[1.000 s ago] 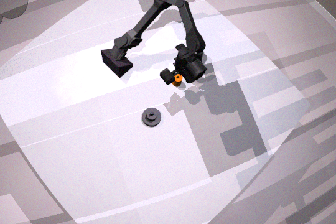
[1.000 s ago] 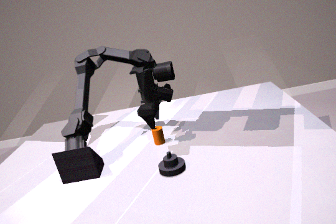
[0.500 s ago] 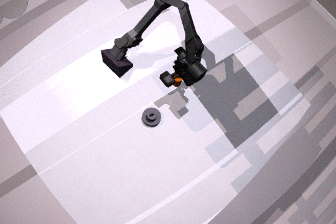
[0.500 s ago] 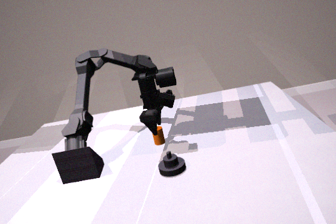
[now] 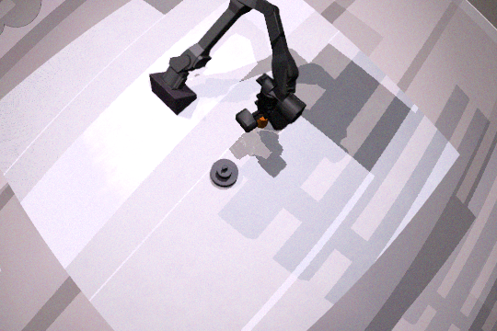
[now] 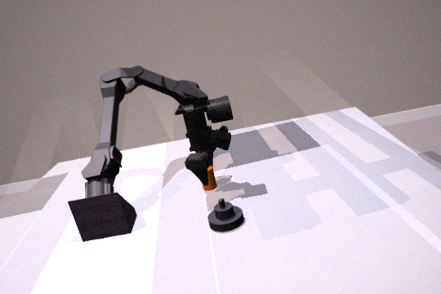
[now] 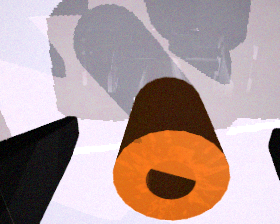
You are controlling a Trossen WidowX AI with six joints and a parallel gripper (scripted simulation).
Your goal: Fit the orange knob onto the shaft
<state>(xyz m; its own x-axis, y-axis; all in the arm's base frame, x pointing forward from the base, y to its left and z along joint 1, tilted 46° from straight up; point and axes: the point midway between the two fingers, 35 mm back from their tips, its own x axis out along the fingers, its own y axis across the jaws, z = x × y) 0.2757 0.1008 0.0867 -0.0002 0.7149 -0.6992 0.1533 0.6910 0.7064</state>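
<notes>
The orange knob is right at my gripper tip. Round my gripper tip: dark round pedestal 30 mm ahead, 200 mm to the right.
</notes>
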